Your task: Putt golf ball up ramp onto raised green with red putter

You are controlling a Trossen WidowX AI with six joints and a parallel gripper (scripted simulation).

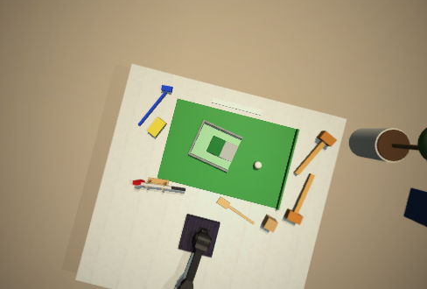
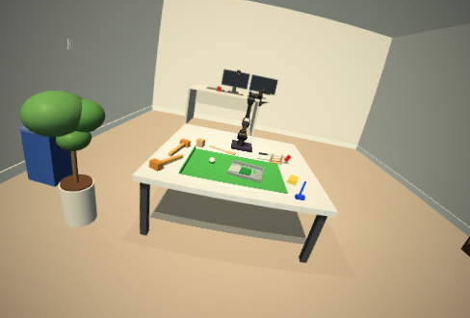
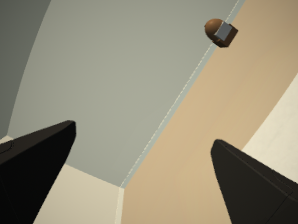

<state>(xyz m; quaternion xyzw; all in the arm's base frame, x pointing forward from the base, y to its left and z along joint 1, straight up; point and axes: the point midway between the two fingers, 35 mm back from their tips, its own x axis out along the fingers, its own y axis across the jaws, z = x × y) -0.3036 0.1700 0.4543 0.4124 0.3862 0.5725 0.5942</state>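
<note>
My gripper tip is now 500 mm short of the red putter, 420 mm above it and 110 mm to the right of it. The rest, counted from my gripper tip: white golf ball: 770 mm ahead, 450 mm below, 400 mm to the right; yellow block: 810 mm ahead, 460 mm below, 230 mm to the left; small wooden bench: 500 mm ahead, 440 mm below, 130 mm to the left.
</note>
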